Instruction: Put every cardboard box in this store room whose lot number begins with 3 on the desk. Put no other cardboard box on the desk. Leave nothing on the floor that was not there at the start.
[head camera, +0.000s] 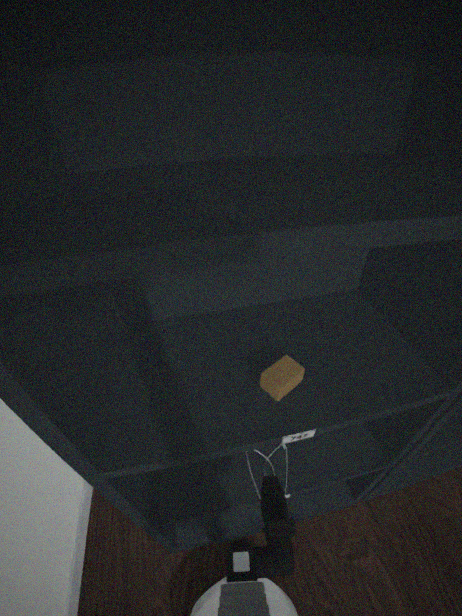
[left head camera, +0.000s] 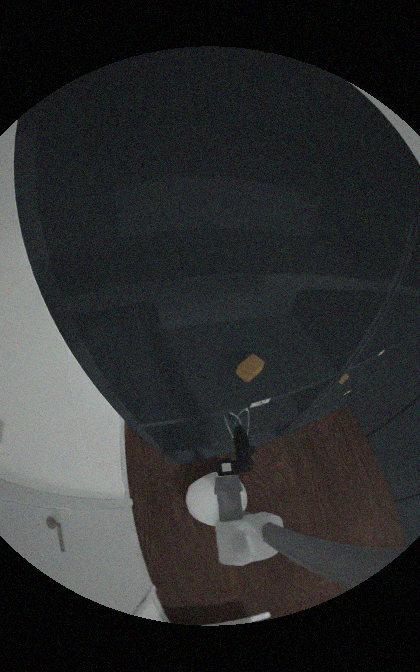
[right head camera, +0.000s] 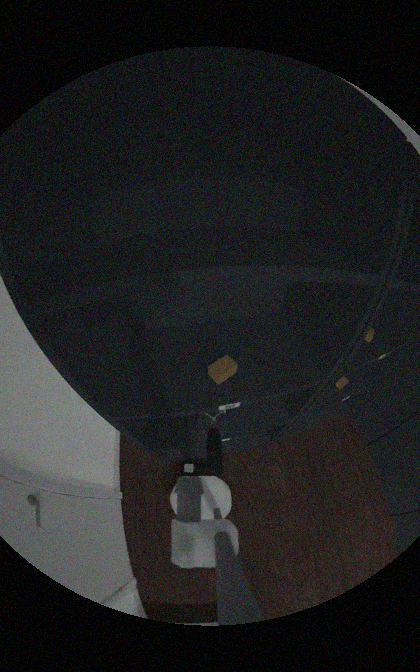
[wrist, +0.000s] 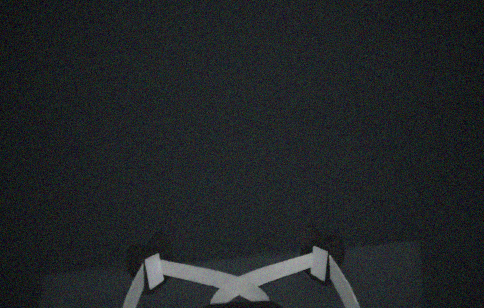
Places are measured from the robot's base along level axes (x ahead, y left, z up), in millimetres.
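Pixels of known places: gripper, fingertip midpoint: (wrist: 236, 247).
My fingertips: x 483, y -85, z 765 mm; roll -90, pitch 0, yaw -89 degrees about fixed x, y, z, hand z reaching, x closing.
Behind a point stands the place of what it marks.
A small cardboard box (head camera: 282, 378) {z 1014, x 479, y -116 mm} (left head camera: 250, 368) (right head camera: 223, 369) lies on a dark shelf board; no lot number shows on its visible faces. My gripper (head camera: 266, 448) (left head camera: 236, 412) (wrist: 236, 247) {z 765, x 483, y -85 mm} is open and empty, near the shelf's front edge and nearer to me than the box. In the wrist view dark shelf surfaces show beyond the fingertips, and the box does not show. More small cardboard boxes stand further right: one (left head camera: 344, 378) (right head camera: 342, 383) shows in both side head views, another (right head camera: 369, 335) in the right head view. Their lot numbers cannot be read. The desk does not show.
The dark shelf unit (head camera: 200, 457) {z 951, x 335, y 73 mm} fills the space ahead. A white tag (head camera: 299, 436) {z 950, x 368, y -141 mm} (left head camera: 260, 402) (right head camera: 229, 407) is on its front edge, close to the gripper. A pale wall (head camera: 40, 505) {z 396, x 381, y 747 mm} stands at the left, with a door handle (left head camera: 56, 530) (right head camera: 35, 507) behind. The floor (head camera: 400, 525) {z -27, x 331, y -772 mm} is brown wood.
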